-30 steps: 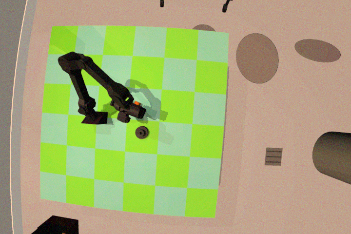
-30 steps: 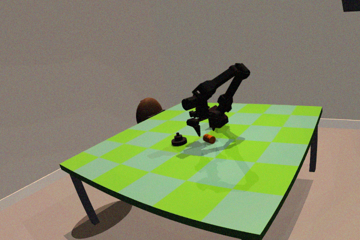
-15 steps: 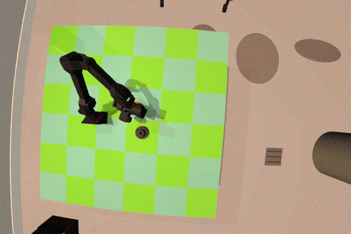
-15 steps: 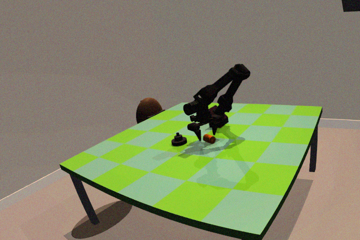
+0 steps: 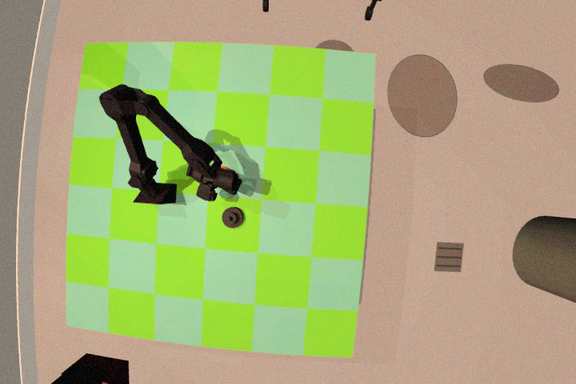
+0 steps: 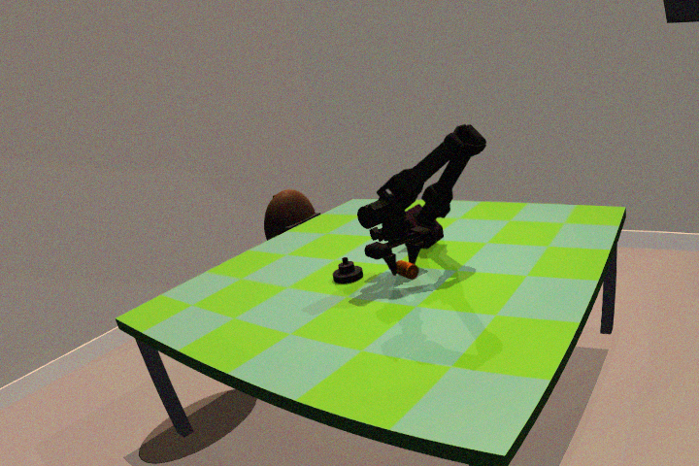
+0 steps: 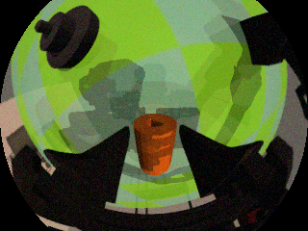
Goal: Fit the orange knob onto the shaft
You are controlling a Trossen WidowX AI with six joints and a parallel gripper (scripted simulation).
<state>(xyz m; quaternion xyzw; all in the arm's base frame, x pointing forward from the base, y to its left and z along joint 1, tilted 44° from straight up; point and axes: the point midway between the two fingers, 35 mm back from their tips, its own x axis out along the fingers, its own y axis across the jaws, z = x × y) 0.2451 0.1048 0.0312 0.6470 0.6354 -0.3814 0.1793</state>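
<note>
The orange knob lies 2 cm to the left of my gripper tip and 1 cm above it. Round my gripper tip: dark round pedestal 7 cm ahead, 15 cm to the right, 2 cm above.
</note>
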